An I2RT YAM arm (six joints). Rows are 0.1 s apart.
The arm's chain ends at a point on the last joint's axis. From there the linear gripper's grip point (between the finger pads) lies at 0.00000 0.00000 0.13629 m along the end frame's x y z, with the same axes.
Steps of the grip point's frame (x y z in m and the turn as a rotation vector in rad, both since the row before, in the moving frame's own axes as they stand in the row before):
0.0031, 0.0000, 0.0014, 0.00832, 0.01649, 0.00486
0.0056, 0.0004, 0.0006, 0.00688, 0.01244, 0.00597
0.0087, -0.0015, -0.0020, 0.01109, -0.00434, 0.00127
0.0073, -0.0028, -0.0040, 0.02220, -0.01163, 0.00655
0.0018, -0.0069, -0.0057, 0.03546, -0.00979, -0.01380
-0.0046, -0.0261, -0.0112, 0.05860, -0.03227, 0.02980
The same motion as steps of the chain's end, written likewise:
0.0008, 0.0011, 0.0014, 0.00832, 0.01649, 0.00486
0.0039, 0.0013, 0.0006, 0.00688, 0.01244, 0.00597
0.0093, 0.0000, -0.0020, 0.01109, -0.00434, 0.00127
0.0089, 0.0002, -0.0040, 0.02220, -0.01163, 0.00655
0.0032, -0.0021, -0.0056, 0.03546, -0.00979, -0.01380
-0.0003, -0.0181, -0.0109, 0.05860, -0.03227, 0.02980

